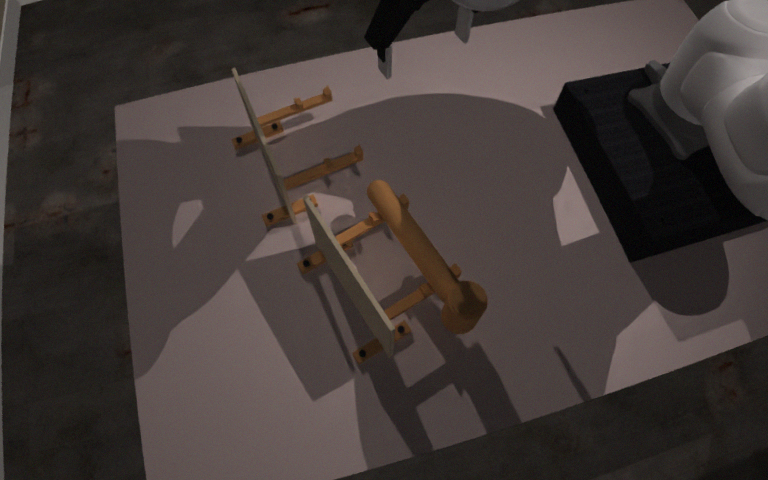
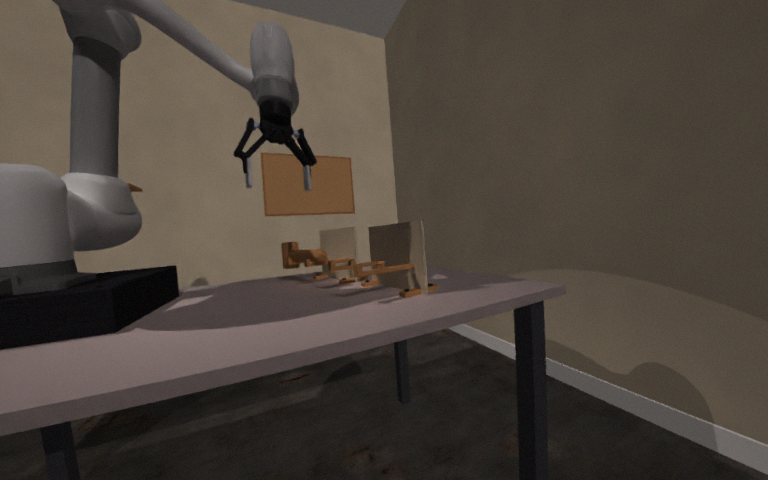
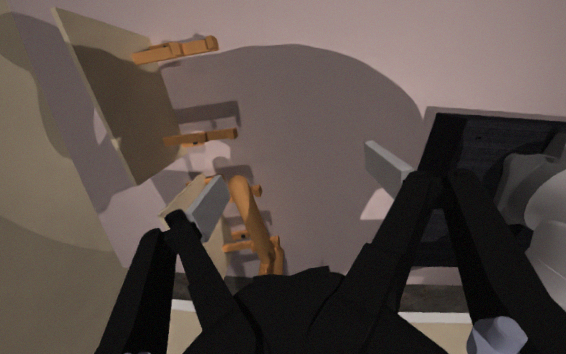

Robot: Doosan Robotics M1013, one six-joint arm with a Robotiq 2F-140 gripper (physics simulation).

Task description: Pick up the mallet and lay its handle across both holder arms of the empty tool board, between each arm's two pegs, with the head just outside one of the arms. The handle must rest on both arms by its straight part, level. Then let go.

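Pixels of known places: gripper, fingertip midpoint: [image 1: 423, 54] [image 2: 280, 188] [image 3: 292, 171]; arm's base, origin of the base link: [image 1: 683, 114] [image 2: 28, 289] [image 3: 532, 188].
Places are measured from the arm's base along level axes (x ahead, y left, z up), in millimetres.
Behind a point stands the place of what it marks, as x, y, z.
Observation:
The orange mallet [image 1: 419, 249] @(643, 52, 31) [image 2: 308, 257] @(628, -45, 8) [image 3: 250, 215] @(637, -17, 31) lies across both arms of one tool board [image 1: 351, 277] @(768, 63, 67) [image 2: 338, 243] @(765, 25, 44) [image 3: 185, 200] @(778, -65, 23), its head [image 1: 464, 308] @(632, 179, 62) [image 2: 289, 255] @(605, 121, 12) just outside one arm. The empty tool board [image 1: 276, 165] @(806, -160, 92) [image 2: 396, 249] @(805, -289, 19) [image 3: 130, 95] @(805, -288, 23) stands beside it, with two bare arms, one arm [image 1: 314, 103] @(681, -342, -18) [image 3: 192, 47] @(687, -350, -18) farther from the mallet and one arm [image 1: 305, 174] @(758, -192, -18) [image 3: 220, 135] @(677, -189, -18) nearer. My gripper [image 1: 424, 58] @(528, -187, 200) [image 2: 278, 186] @(528, -187, 200) [image 3: 292, 171] @(528, -187, 200) is open and empty, high above the table, pointing down. It is apart from the mallet and both boards.
Both boards stand on the pinkish table [image 1: 186, 418] @(1116, 126, -93) [image 2: 271, 345] @(442, -452, -93). The robot's black base block [image 1: 656, 215] @(213, 166, 10) [image 2: 135, 300] @(204, -82, -47) [image 3: 440, 145] @(200, -107, -46) is on the table, on the side that the holder arms point toward. A brown wall panel [image 2: 308, 198] hangs behind.

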